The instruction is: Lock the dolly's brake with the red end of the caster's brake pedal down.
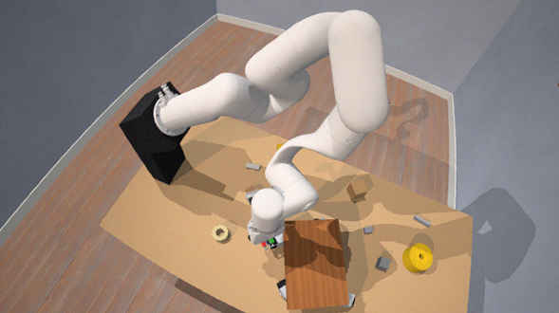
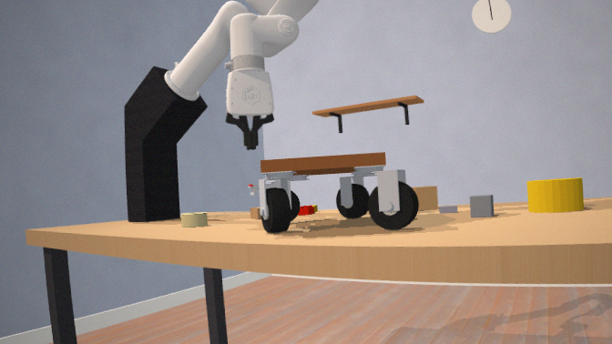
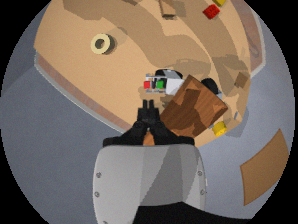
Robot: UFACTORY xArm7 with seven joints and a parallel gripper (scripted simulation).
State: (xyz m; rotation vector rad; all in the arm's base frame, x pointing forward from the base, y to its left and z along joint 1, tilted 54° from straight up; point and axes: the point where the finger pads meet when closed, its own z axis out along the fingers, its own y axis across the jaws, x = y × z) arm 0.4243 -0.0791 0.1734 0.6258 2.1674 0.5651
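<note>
Now: the brake pedal 1 cm ahead of my hand, 1 cm to the left of it and 11 cm below it. Also, from my hand: brown box 14 cm ahead, 44 cm to the left, 16 cm below; tan block 18 cm behind, 13 cm to the left, 17 cm below; red brick 16 cm behind, 29 cm to the left, 17 cm below.
</note>
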